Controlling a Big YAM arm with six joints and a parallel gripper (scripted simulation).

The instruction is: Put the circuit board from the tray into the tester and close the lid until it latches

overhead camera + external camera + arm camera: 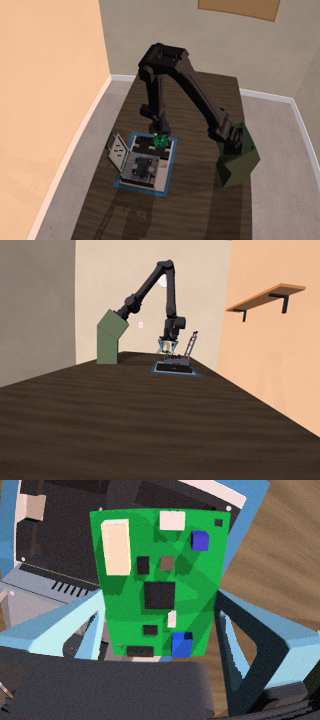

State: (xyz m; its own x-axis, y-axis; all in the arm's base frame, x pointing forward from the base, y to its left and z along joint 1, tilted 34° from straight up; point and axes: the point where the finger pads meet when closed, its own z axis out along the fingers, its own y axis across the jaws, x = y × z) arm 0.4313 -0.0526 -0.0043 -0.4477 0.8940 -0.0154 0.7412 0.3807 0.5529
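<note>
Now: the green circuit board right at my hand. From my hand the other things lie so: black latch hook 220 mm to the left, 50 mm behind, 30 mm below; then tester lid 200 mm to the left, 150 mm ahead, 60 mm above.
</note>
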